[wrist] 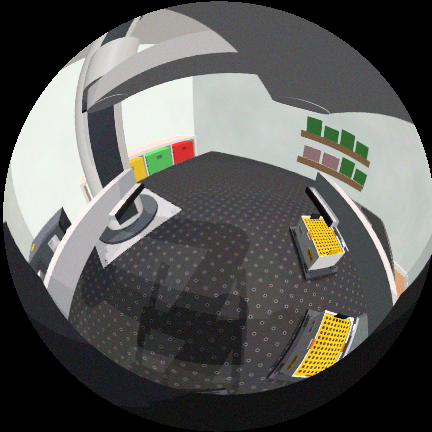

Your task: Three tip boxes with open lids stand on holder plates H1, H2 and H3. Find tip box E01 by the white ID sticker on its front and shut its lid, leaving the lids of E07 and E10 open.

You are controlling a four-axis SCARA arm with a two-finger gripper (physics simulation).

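Frame: origin at the arm's base, x ahead, y left, z up, level; metres.
Seen in the pictures: gripper, between the fingertips: [223, 172]; arm's base, origin of its link: [125, 218].
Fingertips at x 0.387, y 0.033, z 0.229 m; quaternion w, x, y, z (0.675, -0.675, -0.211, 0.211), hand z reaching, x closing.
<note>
Offsets run from my fingertips to a thing's top centre. "pt": to the spot under its first point.
My gripper [223, 172] is open and empty, its two fingers wide apart at the left and right of the wrist view. A white tip box @(pt 0.184 m ahead, 0.154 m left, 0.185 m down) [330, 261] with a yellow tip rack stands on a dark holder plate @(pt 0.175 m ahead, 0.128 m left, 0.209 m down) [320, 274] at the right, beyond and below the right finger. Its clear lid @(pt 0.195 m ahead, 0.194 m left, 0.149 m down) [342, 241] is up along the right side, partly hidden by that finger. A second tip box @(pt 0.186 m ahead, 0.040 m right, 0.174 m down) [304, 345] with a yellow rack stands at the lower right, its clear lid @(pt 0.290 m ahead, 0.004 m left, 0.140 m down) [361, 327] also up, cut off by the view's dark border. Their ID stickers are not readable. A third box does not show.
A round dark robot base [150, 216] stands on a pale plate @(pt 0.278 m back, 0.091 m left, 0.216 m down) [168, 208] beside the left finger. A dark device @(pt 0.445 m back, 0.282 m right, 0.122 m down) [61, 225] is at the far left. Yellow, green and red bins [159, 159] are at the back left. Wall shelves [334, 145] hold green and pink boxes at the upper right.
</note>
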